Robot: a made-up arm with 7 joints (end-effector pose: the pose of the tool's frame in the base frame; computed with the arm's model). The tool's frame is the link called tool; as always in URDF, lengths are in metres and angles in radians. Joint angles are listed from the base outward.
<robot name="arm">
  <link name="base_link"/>
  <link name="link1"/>
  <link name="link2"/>
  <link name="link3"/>
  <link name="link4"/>
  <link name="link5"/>
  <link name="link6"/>
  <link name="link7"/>
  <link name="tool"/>
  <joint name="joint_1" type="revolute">
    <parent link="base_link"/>
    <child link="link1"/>
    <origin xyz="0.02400 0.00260 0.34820" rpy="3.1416 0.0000 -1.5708"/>
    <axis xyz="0 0 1"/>
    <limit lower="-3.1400" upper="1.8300"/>
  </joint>
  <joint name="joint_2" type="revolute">
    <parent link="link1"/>
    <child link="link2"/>
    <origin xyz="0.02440 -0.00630 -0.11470" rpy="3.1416 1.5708 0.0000"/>
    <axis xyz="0 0 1"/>
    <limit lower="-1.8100" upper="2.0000"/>
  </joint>
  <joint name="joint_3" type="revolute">
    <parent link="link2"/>
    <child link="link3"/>
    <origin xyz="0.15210 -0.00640 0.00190" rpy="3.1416 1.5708 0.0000"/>
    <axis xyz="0 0 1"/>
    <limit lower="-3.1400" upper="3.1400"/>
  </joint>
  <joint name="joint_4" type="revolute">
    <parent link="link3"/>
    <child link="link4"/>
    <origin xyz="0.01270 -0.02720 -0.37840" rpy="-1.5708 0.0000 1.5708"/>
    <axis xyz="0 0 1"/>
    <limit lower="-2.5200" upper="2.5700"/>
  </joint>
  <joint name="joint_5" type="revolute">
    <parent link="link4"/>
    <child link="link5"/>
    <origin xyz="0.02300 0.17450 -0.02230" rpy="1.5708 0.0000 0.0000"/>
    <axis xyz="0 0 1"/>
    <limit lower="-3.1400" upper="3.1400"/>
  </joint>
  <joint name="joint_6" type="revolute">
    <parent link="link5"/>
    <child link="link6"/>
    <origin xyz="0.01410 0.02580 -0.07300" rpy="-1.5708 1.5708 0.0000"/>
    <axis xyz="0 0 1"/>
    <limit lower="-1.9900" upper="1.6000"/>
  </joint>
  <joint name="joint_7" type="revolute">
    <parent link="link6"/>
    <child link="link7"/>
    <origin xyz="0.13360 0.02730 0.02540" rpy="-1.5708 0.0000 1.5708"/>
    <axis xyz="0 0 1"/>
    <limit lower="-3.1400" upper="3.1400"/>
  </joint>
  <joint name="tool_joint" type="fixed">
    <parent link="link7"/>
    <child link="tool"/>
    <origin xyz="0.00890 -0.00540 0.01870"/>
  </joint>
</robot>
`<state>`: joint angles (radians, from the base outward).
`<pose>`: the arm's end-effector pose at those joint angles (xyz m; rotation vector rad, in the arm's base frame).
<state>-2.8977 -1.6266 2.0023 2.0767 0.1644 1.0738 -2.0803</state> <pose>0.3820 0.1621 0.3434 1.6492 0.5851 1.6340</pose>
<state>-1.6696 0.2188 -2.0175 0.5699 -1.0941 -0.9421 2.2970</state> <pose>-0.1279 0.2116 1.3038 0.9354 2.0351 -0.7503</pose>
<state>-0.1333 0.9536 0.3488 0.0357 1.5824 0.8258 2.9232</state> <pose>0.7345 -0.0580 0.9431 -1.8432 -1.1972 0.1075</pose>
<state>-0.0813 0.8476 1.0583 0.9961 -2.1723 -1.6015 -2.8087</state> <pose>0.5327 -0.2820 0.9254 1.0686 1.8338 1.8422</pose>
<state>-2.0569 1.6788 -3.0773 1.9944 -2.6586 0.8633 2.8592</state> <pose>-0.2654 0.4781 0.7650 2.1473 -1.5164 0.3677</pose>
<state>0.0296 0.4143 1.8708 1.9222 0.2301 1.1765 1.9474</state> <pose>0.0782 -0.2511 0.8295 -0.9345 0.1091 -2.8694</pose>
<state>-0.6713 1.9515 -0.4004 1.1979 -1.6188 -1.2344 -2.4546</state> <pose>0.4844 0.2987 -0.0906 -0.7056 -0.5121 -0.3519</pose>
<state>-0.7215 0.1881 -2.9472 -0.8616 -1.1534 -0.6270 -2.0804</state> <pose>0.3577 0.2832 1.0756 1.7391 0.9092 -1.3179</pose>
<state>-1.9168 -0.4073 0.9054 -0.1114 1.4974 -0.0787 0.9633</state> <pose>0.2088 -0.3354 1.2717 -2.0574 1.8839 0.4254</pose>
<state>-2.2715 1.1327 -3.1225 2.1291 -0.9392 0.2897 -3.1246</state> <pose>-0.0748 0.1776 0.9426 0.1976 -2.0800 -0.9287</pose>
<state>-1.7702 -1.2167 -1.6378 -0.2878 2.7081 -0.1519 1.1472</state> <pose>0.2801 -0.7539 0.8400 -1.9044 0.3341 0.7279</pose>
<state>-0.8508 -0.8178 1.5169 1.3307 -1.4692 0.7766 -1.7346</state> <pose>-0.0176 -0.5529 0.9711 0.4892 -2.1971 -0.4045</pose>
